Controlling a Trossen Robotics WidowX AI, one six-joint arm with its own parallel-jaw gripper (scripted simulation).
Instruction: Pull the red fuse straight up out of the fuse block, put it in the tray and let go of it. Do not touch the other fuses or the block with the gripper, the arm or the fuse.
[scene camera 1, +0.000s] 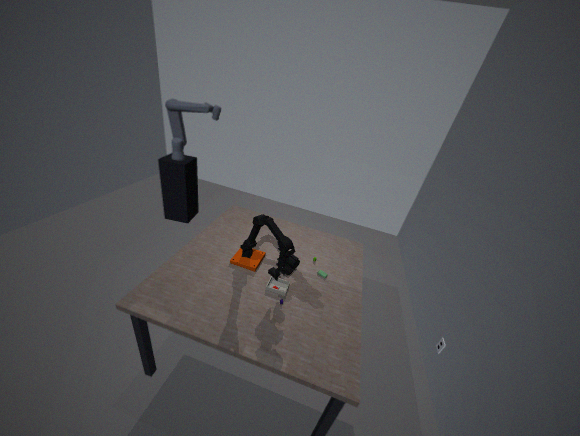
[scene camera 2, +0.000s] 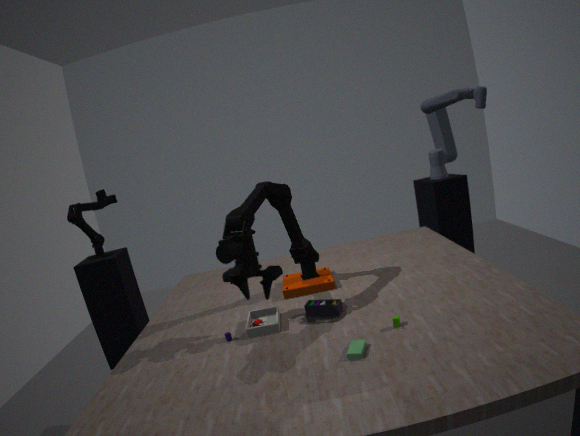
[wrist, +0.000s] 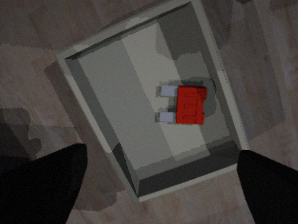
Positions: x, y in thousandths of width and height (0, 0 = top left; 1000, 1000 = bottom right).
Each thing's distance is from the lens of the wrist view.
my gripper (wrist: 549, 703): 10 cm
red fuse (wrist: 639, 440): 17 cm
